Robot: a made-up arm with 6 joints.
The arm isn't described. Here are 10 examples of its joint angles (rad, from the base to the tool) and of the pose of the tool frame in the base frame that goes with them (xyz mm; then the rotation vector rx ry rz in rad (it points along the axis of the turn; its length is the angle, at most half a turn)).
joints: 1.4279 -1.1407 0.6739 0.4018 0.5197 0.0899
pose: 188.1 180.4 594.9 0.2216 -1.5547 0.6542
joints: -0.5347 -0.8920 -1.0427 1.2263 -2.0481 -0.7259
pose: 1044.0 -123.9 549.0 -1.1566 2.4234 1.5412
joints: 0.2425 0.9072 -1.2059 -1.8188 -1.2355 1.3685
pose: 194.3 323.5 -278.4 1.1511 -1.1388 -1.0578
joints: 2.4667 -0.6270 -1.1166 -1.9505 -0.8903 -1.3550
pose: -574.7 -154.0 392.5 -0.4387 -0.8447 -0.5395
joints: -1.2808 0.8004 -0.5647 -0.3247 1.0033 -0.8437
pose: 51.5 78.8 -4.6 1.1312 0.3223 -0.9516
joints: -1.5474 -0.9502 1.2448 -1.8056 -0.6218 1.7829
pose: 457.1 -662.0 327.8 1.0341 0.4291 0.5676
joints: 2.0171 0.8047 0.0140 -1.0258 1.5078 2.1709
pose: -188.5 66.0 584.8 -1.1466 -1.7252 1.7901
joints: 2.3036 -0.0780 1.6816 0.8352 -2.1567 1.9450
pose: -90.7 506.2 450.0 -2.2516 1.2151 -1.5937
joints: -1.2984 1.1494 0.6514 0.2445 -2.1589 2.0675
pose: 221.0 -287.0 -100.9 -0.2931 -2.0064 -0.6274
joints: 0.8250 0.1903 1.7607 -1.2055 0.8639 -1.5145
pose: 245.8 797.1 -76.0 1.7330 -0.5925 -0.5730
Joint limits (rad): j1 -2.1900..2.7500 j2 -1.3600..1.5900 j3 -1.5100..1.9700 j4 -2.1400..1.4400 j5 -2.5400..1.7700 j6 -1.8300..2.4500
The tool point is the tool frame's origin. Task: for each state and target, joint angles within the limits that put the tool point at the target. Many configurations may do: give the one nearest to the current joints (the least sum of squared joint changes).
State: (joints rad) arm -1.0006 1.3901 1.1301 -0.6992 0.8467 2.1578
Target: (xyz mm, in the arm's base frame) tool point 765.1 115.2 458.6
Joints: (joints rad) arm -1.4908 1.5900 1.0015 -0.7061 0.6870 2.3638
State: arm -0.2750 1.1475 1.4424 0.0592 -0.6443 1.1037
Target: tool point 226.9 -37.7 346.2
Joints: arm -0.3647 1.2975 1.2702 -0.1763 -0.7391 0.8992
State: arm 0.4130 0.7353 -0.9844 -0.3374 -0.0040 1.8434
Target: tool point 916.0 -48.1 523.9
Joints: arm 0.0007 -0.1165 -1.2803 -0.1567 -0.2104 1.7902
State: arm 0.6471 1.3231 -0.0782 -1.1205 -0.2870 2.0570
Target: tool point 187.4 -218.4 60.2
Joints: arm 0.8106 1.1688 -0.3316 -0.9285 -0.4722 1.9552
